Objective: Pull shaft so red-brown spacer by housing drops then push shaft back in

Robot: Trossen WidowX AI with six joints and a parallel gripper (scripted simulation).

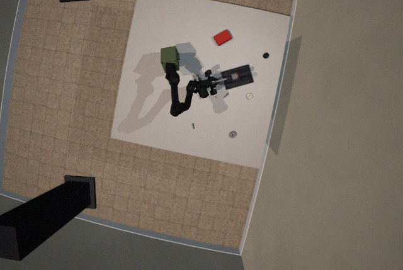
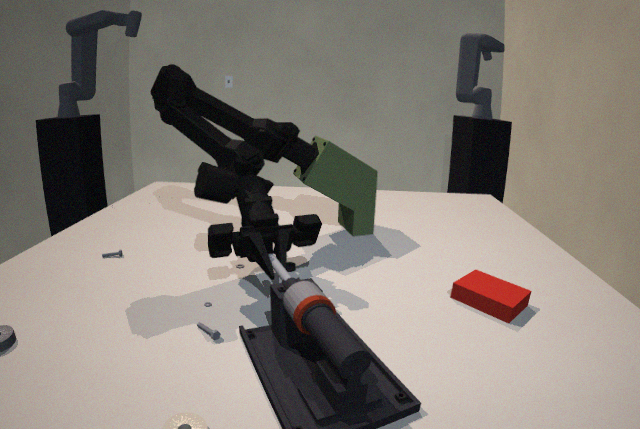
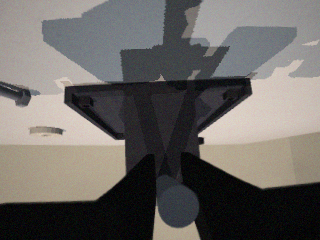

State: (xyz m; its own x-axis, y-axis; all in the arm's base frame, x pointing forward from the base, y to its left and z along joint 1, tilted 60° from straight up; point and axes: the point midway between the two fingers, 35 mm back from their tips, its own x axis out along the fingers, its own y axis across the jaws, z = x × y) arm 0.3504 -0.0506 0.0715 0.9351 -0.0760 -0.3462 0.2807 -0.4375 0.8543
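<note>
Now: hand 9 cm short of the thin grey shaft and 3 cm to the right of it. From my hand the other things lie so: black disc (41 cm ahead, 24 cm to the left, 7 cm below); then red block (37 cm to the left, 7 cm below, 5 cm ahead); then red-brown spacer (16 cm ahead, 5 cm to the left).
</note>
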